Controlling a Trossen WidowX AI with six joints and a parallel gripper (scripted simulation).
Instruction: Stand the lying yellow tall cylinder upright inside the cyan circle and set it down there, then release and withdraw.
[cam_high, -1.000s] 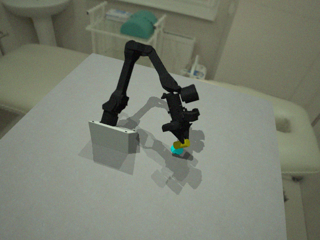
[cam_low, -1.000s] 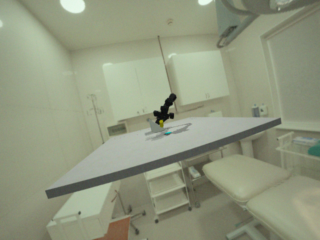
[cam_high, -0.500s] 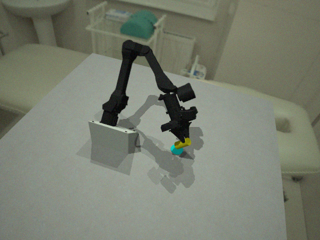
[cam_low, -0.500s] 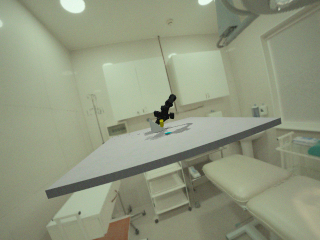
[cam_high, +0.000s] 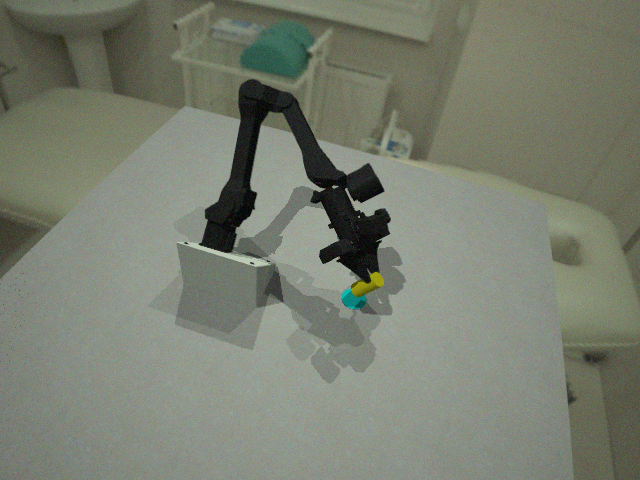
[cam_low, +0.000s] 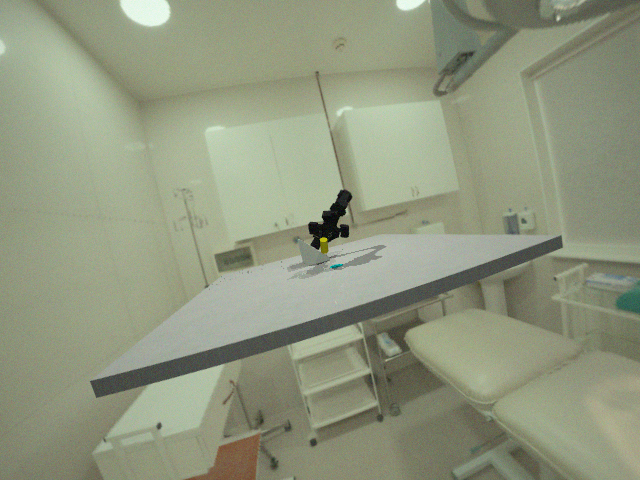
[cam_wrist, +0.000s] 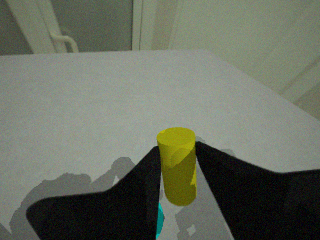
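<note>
My gripper tip is now 130 mm above the cyan circle, 40 mm to the right of it and 30 mm past it. Round my gripper tip: yellow cylinder 20 mm below, 10 mm behind.
</note>
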